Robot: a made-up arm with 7 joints. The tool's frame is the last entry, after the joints. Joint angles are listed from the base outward. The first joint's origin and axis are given. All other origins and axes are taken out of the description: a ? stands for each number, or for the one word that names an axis. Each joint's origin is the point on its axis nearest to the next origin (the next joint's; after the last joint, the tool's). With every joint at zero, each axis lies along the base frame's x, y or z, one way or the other. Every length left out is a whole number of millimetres.
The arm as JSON. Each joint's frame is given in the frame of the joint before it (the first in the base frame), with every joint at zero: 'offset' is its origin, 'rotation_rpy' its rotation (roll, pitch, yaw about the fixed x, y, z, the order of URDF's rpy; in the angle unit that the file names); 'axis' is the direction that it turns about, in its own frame. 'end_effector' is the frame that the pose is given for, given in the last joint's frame.
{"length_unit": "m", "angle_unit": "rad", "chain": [
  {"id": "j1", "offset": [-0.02, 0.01, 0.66], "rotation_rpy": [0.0, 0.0, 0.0], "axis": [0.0, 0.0, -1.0]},
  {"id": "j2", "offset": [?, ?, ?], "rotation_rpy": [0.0, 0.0, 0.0], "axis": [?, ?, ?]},
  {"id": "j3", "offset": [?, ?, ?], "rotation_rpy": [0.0, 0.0, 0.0], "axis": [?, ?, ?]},
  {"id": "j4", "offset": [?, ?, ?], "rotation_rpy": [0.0, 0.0, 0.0], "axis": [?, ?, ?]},
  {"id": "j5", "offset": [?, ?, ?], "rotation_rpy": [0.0, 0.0, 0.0], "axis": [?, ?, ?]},
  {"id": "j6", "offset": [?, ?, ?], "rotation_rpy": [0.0, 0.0, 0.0], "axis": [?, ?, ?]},
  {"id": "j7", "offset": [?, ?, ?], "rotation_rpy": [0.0, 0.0, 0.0], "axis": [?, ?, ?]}
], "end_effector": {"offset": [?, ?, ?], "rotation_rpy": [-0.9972, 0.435, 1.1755]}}
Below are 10 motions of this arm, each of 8 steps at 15 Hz.
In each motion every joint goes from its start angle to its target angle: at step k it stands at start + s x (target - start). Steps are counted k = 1, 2, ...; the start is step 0. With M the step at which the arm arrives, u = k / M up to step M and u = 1 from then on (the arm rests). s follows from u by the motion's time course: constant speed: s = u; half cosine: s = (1 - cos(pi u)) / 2; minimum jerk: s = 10 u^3 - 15 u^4 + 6 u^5.
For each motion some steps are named. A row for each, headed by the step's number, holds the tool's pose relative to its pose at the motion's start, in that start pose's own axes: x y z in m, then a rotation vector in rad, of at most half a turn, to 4 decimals.
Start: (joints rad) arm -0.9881 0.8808 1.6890 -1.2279 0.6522 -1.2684 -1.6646
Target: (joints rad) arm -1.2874 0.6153 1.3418 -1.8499 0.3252 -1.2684 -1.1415
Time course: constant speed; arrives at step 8
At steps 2, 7, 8:
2: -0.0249 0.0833 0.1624 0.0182 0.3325 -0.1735
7: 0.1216 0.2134 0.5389 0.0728 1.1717 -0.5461
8: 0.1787 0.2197 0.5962 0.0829 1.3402 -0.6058

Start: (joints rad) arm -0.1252 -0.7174 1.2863 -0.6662 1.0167 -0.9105 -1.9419
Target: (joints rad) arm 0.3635 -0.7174 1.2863 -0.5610 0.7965 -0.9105 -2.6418
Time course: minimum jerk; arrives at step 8
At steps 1, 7, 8:
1: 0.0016 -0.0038 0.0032 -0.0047 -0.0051 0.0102
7: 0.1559 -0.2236 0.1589 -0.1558 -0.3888 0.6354
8: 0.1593 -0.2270 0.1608 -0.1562 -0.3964 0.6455

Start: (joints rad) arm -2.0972 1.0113 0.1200 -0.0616 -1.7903 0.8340 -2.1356
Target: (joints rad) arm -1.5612 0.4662 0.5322 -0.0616 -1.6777 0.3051 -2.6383
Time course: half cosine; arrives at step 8
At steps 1, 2, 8:
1: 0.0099 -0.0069 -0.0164 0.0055 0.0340 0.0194
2: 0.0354 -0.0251 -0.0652 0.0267 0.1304 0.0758
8: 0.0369 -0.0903 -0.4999 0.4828 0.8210 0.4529

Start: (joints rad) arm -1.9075 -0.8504 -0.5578 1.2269 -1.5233 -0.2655 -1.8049
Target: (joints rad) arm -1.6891 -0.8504 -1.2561 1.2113 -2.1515 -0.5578 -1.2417
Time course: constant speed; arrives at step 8
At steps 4, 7, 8:
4: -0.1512 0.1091 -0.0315 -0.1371 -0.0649 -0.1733
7: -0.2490 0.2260 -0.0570 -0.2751 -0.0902 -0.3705
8: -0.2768 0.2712 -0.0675 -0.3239 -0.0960 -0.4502

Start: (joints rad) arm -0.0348 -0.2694 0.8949 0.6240 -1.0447 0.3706 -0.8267
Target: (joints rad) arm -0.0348 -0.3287 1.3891 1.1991 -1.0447 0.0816 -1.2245
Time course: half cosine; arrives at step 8
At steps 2, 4, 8:
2: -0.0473 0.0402 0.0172 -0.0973 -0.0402 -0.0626
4: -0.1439 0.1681 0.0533 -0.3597 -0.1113 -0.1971
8: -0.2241 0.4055 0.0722 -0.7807 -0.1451 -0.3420

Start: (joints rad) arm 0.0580 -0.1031 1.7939 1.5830 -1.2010 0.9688 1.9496
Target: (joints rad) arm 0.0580 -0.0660 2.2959 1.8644 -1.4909 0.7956 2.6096
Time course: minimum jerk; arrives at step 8
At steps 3, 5, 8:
3: 0.0263 -0.0067 -0.0892 0.1277 -0.0625 -0.0742
5: 0.0970 0.0018 -0.2289 0.3721 -0.1660 -0.1636
8: 0.1569 0.0173 -0.3053 0.5387 -0.2293 -0.1927

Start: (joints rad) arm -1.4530 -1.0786 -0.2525 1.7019 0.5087 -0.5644 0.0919
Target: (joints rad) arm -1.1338 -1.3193 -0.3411 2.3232 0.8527 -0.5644 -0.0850
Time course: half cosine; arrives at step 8
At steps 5, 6, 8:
5: 0.2480 -0.0235 -0.0956 0.2340 0.3373 0.3011
6: 0.3019 -0.0168 -0.1345 0.2980 0.4094 0.3765
8: 0.3477 -0.0059 -0.1740 0.3589 0.4715 0.4459

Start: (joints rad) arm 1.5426 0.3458 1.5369 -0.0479 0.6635 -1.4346 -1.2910
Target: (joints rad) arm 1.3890 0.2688 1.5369 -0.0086 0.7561 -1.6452 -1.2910
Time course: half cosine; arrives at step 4
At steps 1, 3, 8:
1: -0.0016 0.0108 0.0080 -0.0160 0.0231 0.0022
3: -0.0032 0.0647 0.0413 -0.0902 0.1315 0.0131
8: -0.0023 0.0762 0.0471 -0.1049 0.1533 0.0155

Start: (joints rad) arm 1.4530 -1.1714 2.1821 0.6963 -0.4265 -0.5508 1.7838
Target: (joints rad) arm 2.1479 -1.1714 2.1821 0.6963 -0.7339 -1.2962 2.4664
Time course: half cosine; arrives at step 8
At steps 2, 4, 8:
2: -0.0687 -0.0231 -0.0903 0.1822 -0.0746 -0.1106
4: -0.1986 -0.0261 -0.3289 0.6691 -0.2400 -0.3079
8: -0.2815 0.0824 -0.6607 1.4218 -0.4657 -0.3695

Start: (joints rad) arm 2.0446 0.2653 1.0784 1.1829 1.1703 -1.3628 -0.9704
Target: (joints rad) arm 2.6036 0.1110 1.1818 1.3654 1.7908 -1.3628 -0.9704
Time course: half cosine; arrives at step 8
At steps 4, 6, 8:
4: 0.0902 0.1236 -0.1941 0.4479 -0.0952 0.1533
6: 0.1804 0.2471 -0.2889 0.7320 -0.2083 0.2841
8: 0.2231 0.3036 -0.3145 0.8398 -0.2660 0.3424

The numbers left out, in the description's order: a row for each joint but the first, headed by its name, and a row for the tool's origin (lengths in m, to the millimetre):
j2: xyz 0.01 0.01 0.0, axis 0.0 1.0 0.0
j3: xyz -0.01 0.0 0.27, axis 0.0 0.0 -1.0
j4: xyz -0.03 -0.03 0.0, axis 0.0 1.0 0.0
j5: xyz -0.03 0.0 0.5, axis 0.0 0.0 -1.0
j6: xyz -0.02 0.02 0.0, axis 0.0 1.0 0.0
j7: xyz 0.0 0.0 0.21, axis 0.0 0.0 -1.0
tool: xyz 0.01 -0.03 0.0

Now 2 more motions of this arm.
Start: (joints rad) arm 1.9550 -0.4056 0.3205 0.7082 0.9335 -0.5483 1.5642
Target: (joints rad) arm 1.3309 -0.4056 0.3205 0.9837 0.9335 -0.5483 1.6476
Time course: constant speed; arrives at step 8
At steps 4, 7, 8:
4: 0.0074 0.0608 0.0700 -0.1609 -0.2290 0.1439
7: -0.0229 0.1144 0.1102 -0.2848 -0.4130 0.2257
8: -0.0390 0.1326 0.1193 -0.3259 -0.4768 0.2478

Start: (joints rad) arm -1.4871 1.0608 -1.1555 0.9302 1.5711 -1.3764 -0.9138
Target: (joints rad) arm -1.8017 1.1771 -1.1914 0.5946 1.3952 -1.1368 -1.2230
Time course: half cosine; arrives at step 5
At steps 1, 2, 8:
1: -0.0086 -0.0066 -0.0016 -0.0196 -0.0370 -0.0094
2: -0.0294 -0.0230 -0.0069 -0.0748 -0.1375 -0.0328
8: -0.0701 -0.0621 -0.0283 -0.2439 -0.4204 -0.0842

